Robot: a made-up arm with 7 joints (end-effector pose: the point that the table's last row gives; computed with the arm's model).
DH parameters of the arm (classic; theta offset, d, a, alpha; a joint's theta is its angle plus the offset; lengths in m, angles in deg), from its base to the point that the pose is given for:
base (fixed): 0 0 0 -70
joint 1: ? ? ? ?
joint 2: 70 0 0 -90
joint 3: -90 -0.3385 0.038 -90
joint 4: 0 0 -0.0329 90
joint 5: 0 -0.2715 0 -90
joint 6: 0 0 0 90
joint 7: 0 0 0 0
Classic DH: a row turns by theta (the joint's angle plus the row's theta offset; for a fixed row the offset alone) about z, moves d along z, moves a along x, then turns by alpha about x.
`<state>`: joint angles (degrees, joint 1 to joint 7).
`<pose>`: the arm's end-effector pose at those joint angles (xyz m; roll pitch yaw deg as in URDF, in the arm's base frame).
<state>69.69 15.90 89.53 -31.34 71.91 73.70 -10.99</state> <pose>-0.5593 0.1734 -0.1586 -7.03 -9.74 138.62</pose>
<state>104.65 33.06 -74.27 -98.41 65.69 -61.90 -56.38</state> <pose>-0.3992 -0.2099 -0.0582 1.09 -8.97 19.72</pose>
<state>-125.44 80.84 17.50 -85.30 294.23 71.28 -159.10</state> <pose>-0.0784 0.2617 0.4169 87.66 26.15 28.47</pose>
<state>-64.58 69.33 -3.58 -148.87 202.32 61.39 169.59</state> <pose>0.1698 0.0294 0.1677 76.22 45.21 101.45</pose>
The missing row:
joint 1: 90 0 0 90
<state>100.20 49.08 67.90 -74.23 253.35 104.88 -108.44</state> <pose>-0.2725 0.4449 0.0960 157.18 -31.05 -168.51</pose>
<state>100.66 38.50 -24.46 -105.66 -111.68 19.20 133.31</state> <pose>-0.3684 0.0487 -0.2124 6.82 -9.90 9.37</pose>
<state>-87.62 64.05 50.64 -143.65 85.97 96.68 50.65</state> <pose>-0.0151 0.1596 0.2110 163.00 -53.73 154.67</pose>
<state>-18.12 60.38 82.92 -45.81 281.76 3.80 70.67</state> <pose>0.1133 0.5746 -0.0707 -163.92 -73.20 -109.49</pose>
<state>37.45 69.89 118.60 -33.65 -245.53 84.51 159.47</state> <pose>-0.2237 0.5610 0.0282 112.83 38.28 -56.78</pose>
